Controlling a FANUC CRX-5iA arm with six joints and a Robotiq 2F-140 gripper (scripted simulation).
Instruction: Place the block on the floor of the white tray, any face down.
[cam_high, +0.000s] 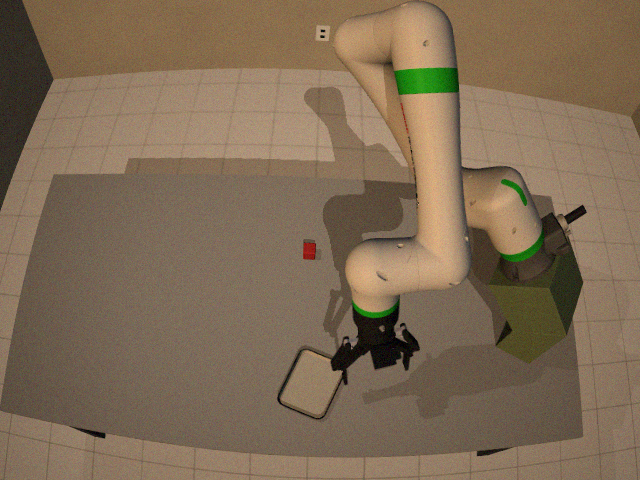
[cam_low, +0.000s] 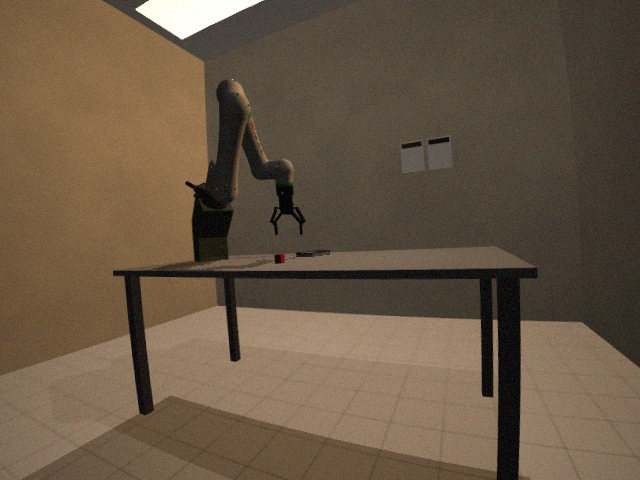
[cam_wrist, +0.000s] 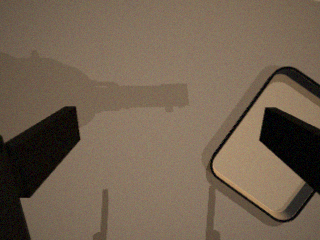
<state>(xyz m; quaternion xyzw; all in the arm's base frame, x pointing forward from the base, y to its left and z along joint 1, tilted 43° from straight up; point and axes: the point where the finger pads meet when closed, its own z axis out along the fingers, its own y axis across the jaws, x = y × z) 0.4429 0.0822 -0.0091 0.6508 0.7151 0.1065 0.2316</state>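
My gripper is now 20 mm short of the red block, 400 mm to the left of it and 110 mm above it. The rest, counted from my hand: white tray 140 mm ahead, 40 mm to the right, 120 mm below.
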